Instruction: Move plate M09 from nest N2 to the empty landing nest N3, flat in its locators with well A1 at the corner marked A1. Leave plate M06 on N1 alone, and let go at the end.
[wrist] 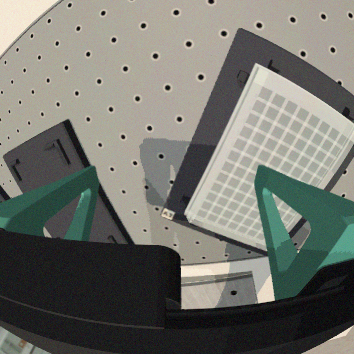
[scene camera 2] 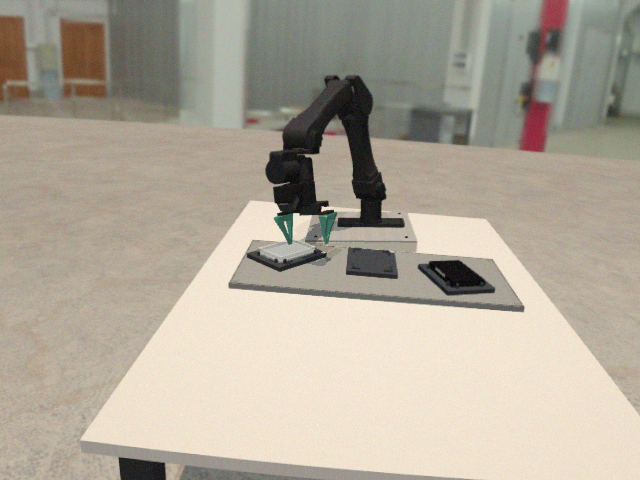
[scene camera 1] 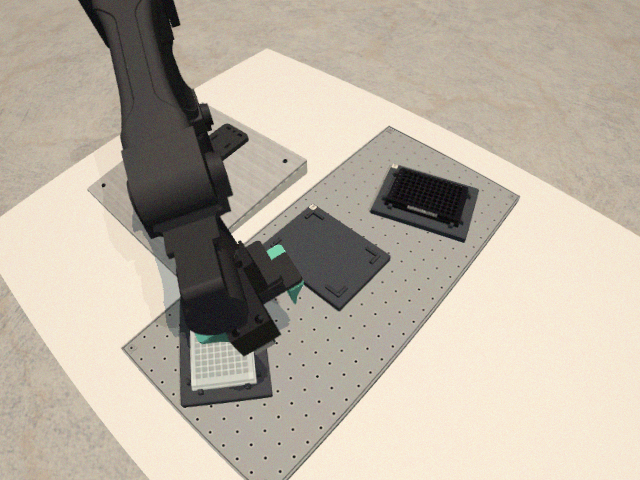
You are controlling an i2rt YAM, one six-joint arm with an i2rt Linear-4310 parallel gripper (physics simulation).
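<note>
A white well plate (scene camera 1: 223,366) (scene camera 2: 286,251) (wrist: 290,135) sits flat in its dark nest (scene camera 1: 227,397) (scene camera 2: 280,266) (wrist: 220,100). A black plate (scene camera 1: 429,193) (scene camera 2: 457,272) sits in another dark nest (scene camera 1: 423,223) (scene camera 2: 434,277). Lettering telling M09 from M06 is unreadable. The empty nest (scene camera 1: 330,253) (scene camera 2: 371,262) (wrist: 42,165) lies between them, with corner locators. My gripper (scene camera 1: 253,320) (scene camera 2: 308,242) (wrist: 176,173) is open and empty. One green finger is over the white plate; the other is off its side, towards the empty nest. In scene camera 1 the arm hides part of the white plate.
The nests stand on a grey perforated board (scene camera 1: 361,330) (scene camera 2: 310,281) (wrist: 150,75) on a cream table (scene camera 1: 465,361) (scene camera 2: 336,372). The arm's metal base plate (scene camera 1: 268,170) (scene camera 2: 361,237) (wrist: 220,295) is behind the board. A pale corner marker (wrist: 168,214) is beside the white plate.
</note>
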